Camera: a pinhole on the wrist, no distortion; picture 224 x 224 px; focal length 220.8 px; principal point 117.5 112.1 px. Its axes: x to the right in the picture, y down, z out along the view. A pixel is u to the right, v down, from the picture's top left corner.
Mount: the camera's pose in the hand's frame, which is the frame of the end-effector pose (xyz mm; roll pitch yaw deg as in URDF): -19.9 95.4 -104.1 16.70 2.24 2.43
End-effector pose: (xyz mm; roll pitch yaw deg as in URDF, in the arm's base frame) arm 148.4 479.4 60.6 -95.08 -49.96 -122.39
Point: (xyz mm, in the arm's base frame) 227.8 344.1 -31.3
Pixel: 105 184
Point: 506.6 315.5 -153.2
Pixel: 26 166
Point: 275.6 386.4 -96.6
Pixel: 27 181
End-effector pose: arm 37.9 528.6 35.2 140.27 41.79 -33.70
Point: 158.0 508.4 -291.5
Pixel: outside the picture
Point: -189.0 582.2 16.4
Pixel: 9 79
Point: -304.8 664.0 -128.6
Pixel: 41 54
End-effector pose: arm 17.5 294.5 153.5 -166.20 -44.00 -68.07
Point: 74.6 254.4 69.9
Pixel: 109 71
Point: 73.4 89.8 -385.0
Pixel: 30 205
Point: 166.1 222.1 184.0
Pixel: outside the picture
